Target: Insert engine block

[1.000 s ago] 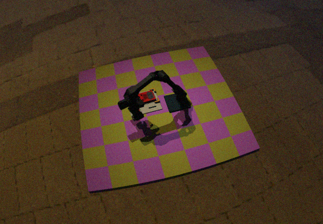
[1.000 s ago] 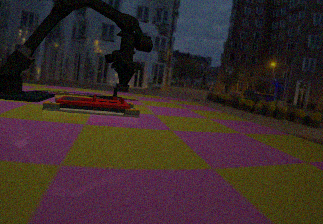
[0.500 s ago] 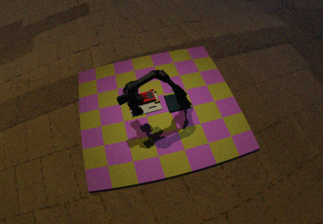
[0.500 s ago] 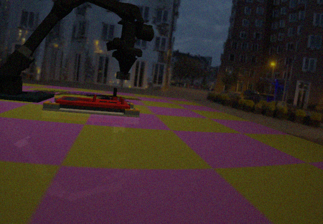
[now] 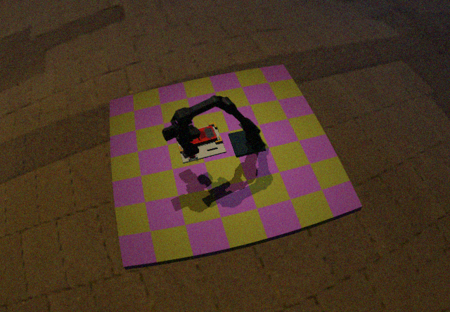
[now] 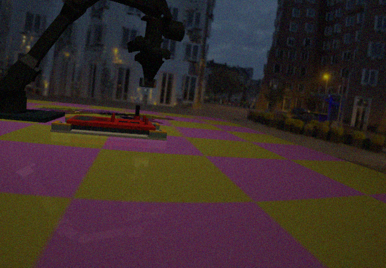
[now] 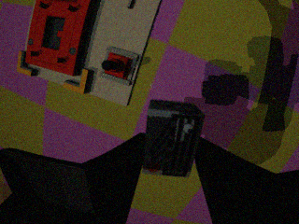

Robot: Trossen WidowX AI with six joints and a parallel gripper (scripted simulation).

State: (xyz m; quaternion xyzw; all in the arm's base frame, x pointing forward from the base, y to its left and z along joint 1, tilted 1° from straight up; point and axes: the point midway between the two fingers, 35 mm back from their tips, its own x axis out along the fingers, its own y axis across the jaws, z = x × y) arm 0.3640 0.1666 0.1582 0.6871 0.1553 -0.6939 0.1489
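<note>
The fixture plate is 5 cm behind my gripper tip, 19 cm to the right of it and 13 cm below it. From my gripper tip the other things lie so: engine block: 1 cm below.
</note>
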